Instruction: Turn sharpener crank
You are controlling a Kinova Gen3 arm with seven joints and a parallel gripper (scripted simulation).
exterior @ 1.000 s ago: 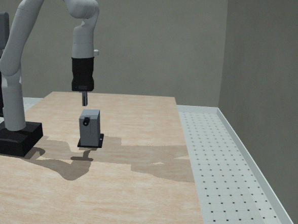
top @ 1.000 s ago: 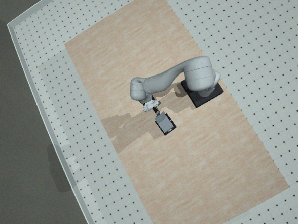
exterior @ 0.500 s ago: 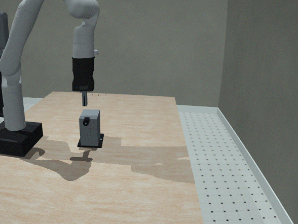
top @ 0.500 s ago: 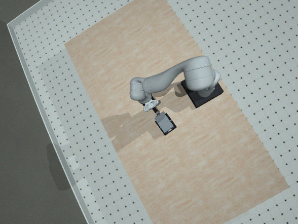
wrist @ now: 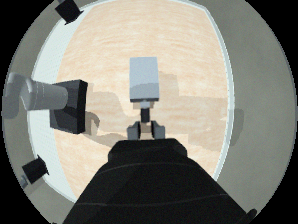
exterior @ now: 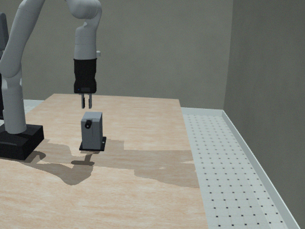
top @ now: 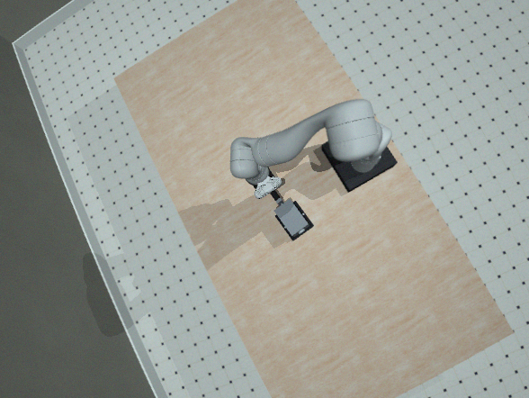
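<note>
Right now the sharpener crank is 10 mm behind my hand, 20 mm to the left of it and 90 mm below it.
</note>
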